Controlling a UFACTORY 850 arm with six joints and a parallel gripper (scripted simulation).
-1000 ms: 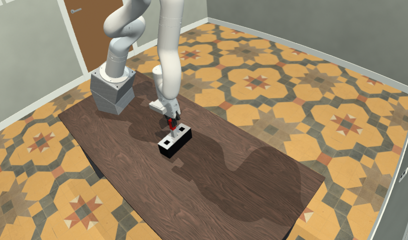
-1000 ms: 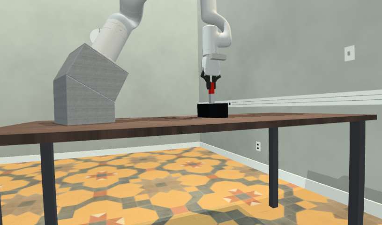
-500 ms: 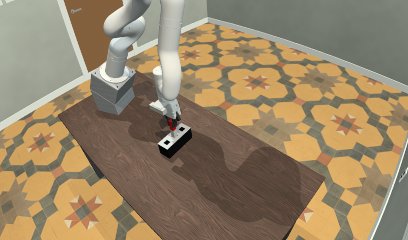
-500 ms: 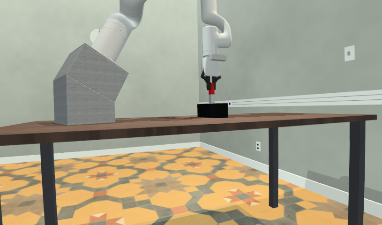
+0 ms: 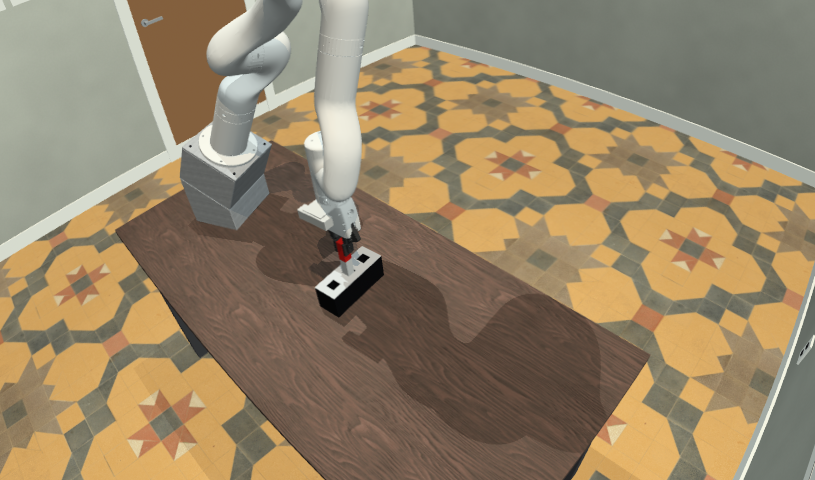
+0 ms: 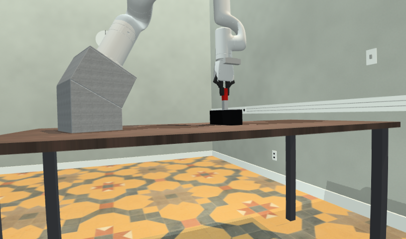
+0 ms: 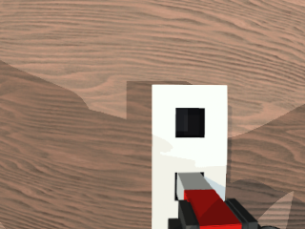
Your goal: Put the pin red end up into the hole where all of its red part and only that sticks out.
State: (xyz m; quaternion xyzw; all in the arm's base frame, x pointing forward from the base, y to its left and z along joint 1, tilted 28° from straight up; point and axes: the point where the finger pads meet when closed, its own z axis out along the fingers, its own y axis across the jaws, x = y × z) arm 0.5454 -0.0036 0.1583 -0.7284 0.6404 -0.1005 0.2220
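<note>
The pin lies 1 cm below my hand. Round my hand: black block: 13 cm below.
</note>
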